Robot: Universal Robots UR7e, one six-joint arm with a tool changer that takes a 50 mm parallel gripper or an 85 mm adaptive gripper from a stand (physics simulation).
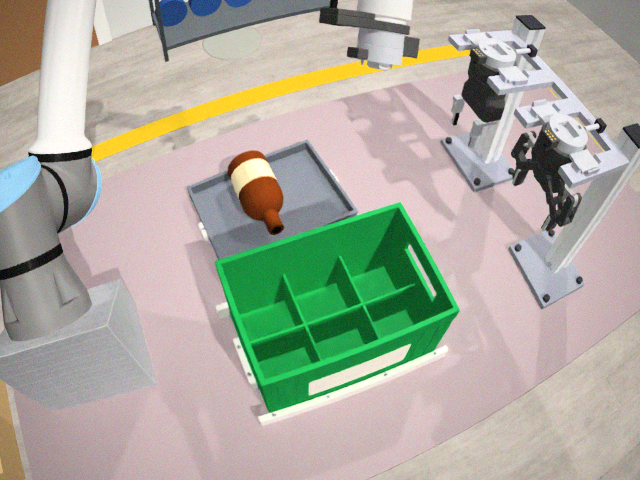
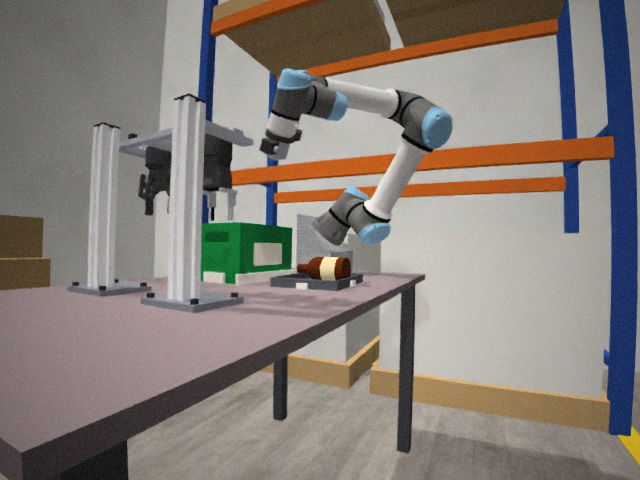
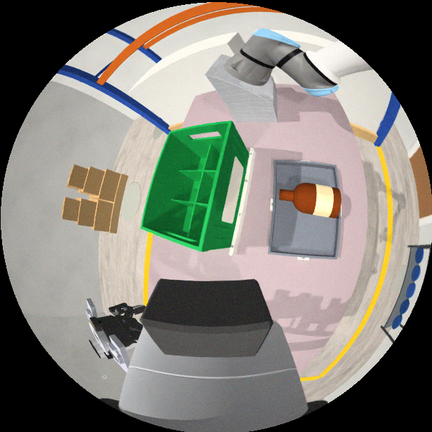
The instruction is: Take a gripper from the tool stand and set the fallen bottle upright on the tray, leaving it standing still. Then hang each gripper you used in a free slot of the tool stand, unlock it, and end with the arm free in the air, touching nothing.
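Frame: origin at the arm's base, x left, y back, z up, level; millimetres.
Seen in the pictures: arm's base, origin of its link: [image 1: 50, 318] [image 2: 326, 233].
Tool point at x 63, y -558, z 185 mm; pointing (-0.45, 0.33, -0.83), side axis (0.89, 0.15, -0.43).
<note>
Offsets run from my tool point to a thing's top centre. "pt": to the spot under its first point.
The brown bottle @(dy +154, dx +79, dz -273 mm) [image 1: 261, 195] [image 2: 312, 269] [image 3: 304, 199] with a cream label lies on its side on the grey tray @(dy +139, dx +81, dz -327 mm) [image 1: 315, 180] [image 2: 285, 282] [image 3: 305, 237], its neck pointing towards the crate. The tool stand [image 1: 594, 211] [image 2: 186, 206] holds two hanging grippers. The parallel gripper [image 1: 466, 130] [image 2: 221, 212] has its fingers apart. The adaptive gripper [image 1: 535, 203] [image 2: 158, 206] hangs in the other occupied slot, its fingers apart. The arm's bare tool end [image 1: 381, 49] [image 2: 275, 148] carries no gripper and is in the air, apart from the stand and bottle.
A green divided crate @(dy +158, dx -193, dz -178 mm) [image 1: 336, 240] [image 2: 222, 253] [image 3: 212, 235] stands beside the tray, with white strips @(pt dy +167, dx -289, dz -323 mm) [image 1: 356, 384] along its base. The arm's grey pedestal [image 1: 72, 366] [image 3: 250, 102] is at the table's other side. Orange rack beams [image 2: 496, 158] run behind the arm.
</note>
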